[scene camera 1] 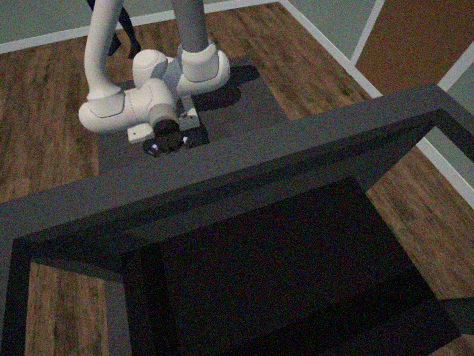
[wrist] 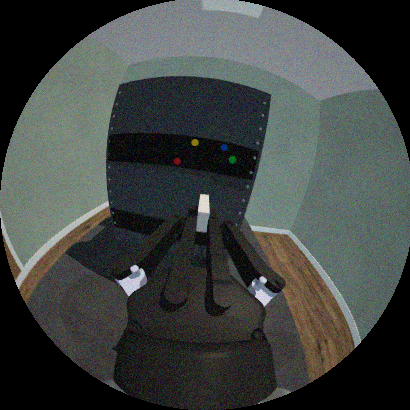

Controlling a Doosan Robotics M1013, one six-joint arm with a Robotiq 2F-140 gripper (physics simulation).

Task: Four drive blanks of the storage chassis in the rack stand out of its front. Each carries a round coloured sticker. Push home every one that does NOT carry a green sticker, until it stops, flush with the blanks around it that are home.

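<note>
Rack at (scene camera 1: pixel 265 236). Same rack visible at (wrist: pixel 170 138).
</note>
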